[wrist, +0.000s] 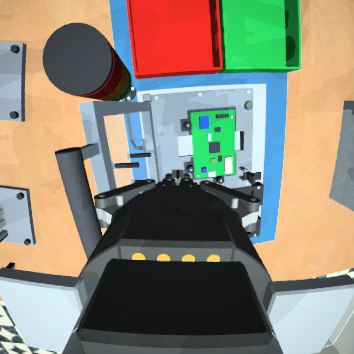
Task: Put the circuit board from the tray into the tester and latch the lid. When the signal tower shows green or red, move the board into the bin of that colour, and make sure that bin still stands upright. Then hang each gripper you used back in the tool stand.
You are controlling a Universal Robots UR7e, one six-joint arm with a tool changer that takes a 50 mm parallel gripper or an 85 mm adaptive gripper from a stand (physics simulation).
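Frame: origin at the arm's base, x left, y up, z ahead, level; metres.
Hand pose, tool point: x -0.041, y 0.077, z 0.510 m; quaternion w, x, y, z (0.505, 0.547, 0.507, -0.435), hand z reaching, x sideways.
Things, the pixels of their top centre, and the offset from my tool point. "*": a spot on its surface instead.
- green circuit board, middle of its top: (215, 145) dx -0.007, dy -0.284, dz -0.094 m
- tester, surface spot: (167, 115) * dx -0.059, dy -0.305, dz -0.023 m
- signal tower, middle of its top: (76, 58) dx -0.107, dy -0.107, dz +0.041 m
- red bin, middle of its top: (174, 20) dx -0.207, dy -0.318, dz -0.049 m
- green bin, middle of its top: (263, 20) dx -0.207, dy -0.318, dz -0.199 m
The green circuit board (214, 145) lies in the tester (167, 115), between small black posts. The tester's lid frame (95, 120) is hinged on the left and stands open, tilted up, with several dark pins inside. Its thick dark handle (77, 195) is at the lid's outer side, left of my gripper. My gripper (177, 177) is shut, with its fingertips together left of the board's lower edge in the view; nothing shows between them. The gripper body hides the lower part of the tester and lid. The signal tower (77, 57) shows its dark cap and dim red and green segments.
The red bin (175, 37) and green bin (257, 35) stand upright side by side beyond the tester. A blue base (277, 150) lies under the tester. Grey bolted plates (10, 82) (15, 207) are at the left. A grey block (344, 157) is at the right edge.
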